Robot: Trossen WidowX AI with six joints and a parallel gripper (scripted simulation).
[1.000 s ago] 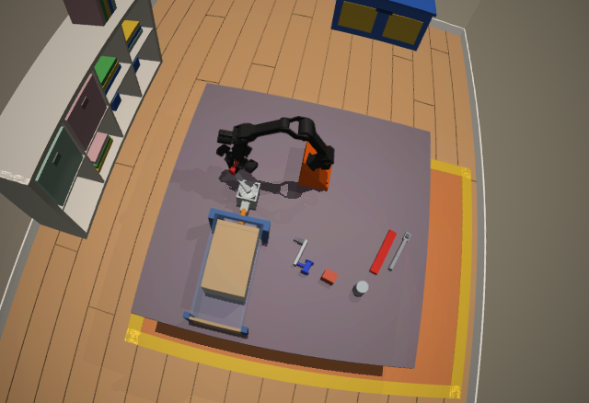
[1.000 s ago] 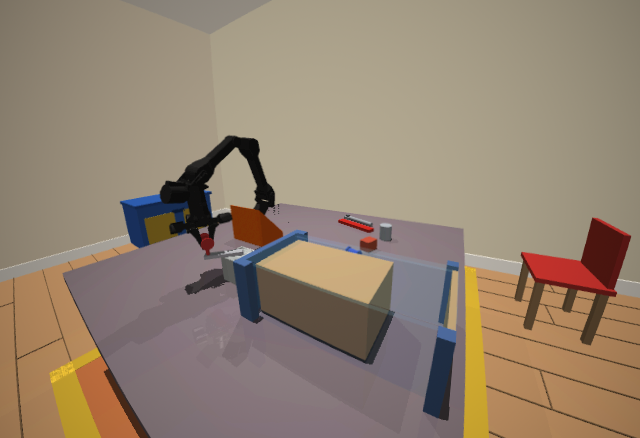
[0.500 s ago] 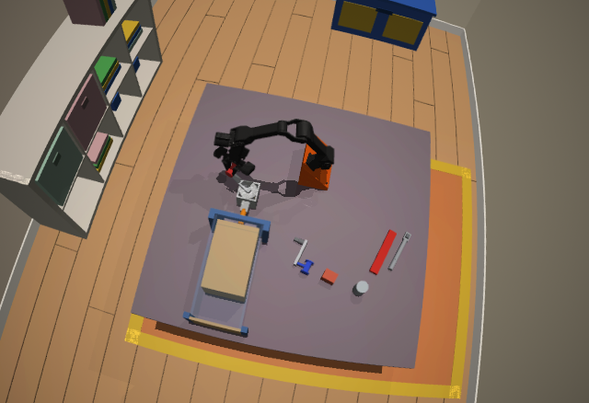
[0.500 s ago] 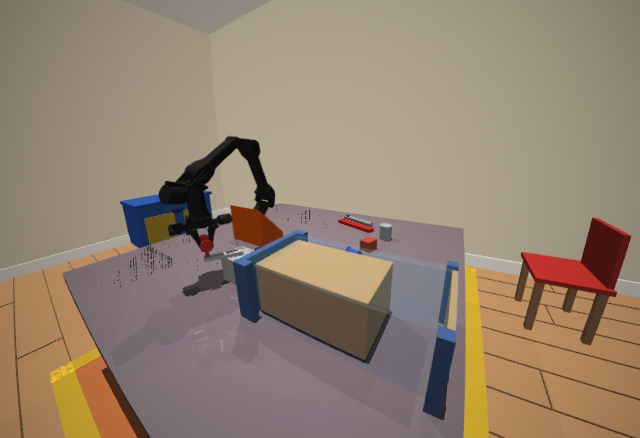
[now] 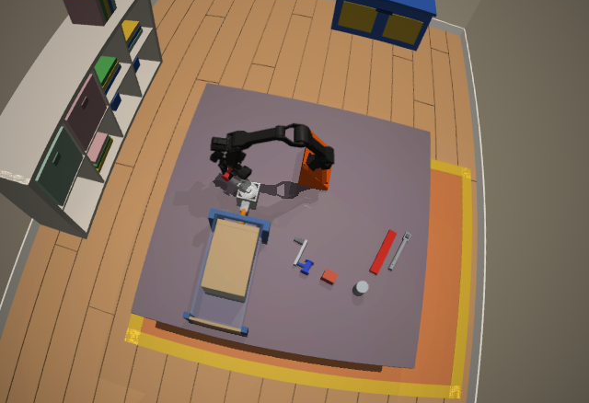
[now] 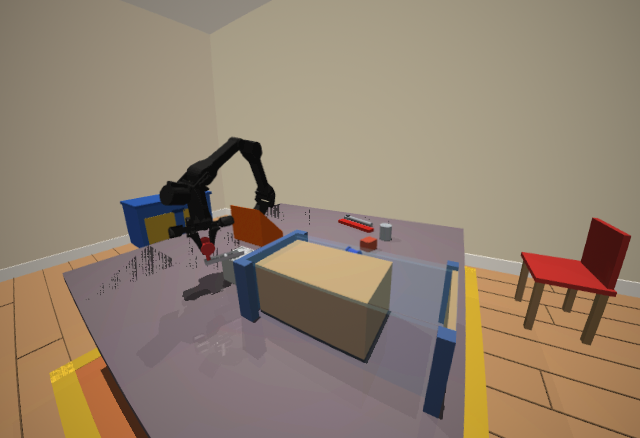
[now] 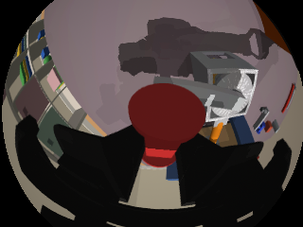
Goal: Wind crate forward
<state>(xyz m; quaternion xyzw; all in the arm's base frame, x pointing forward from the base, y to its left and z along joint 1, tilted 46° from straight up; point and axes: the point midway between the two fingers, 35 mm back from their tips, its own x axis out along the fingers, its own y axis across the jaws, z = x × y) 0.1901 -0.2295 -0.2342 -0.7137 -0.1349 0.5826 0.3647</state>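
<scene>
Now: gripper tip 10 mm past the winch handle, 40 mm to the right of it and 20 mm above it. Also, from my gripper tip: blue frame (160 mm ahead, 120 mm to the left, 20 mm below); grey winch (10 mm behind, 90 mm to the left, 100 mm below); red grip (10 mm behind, 10 mm above).
</scene>
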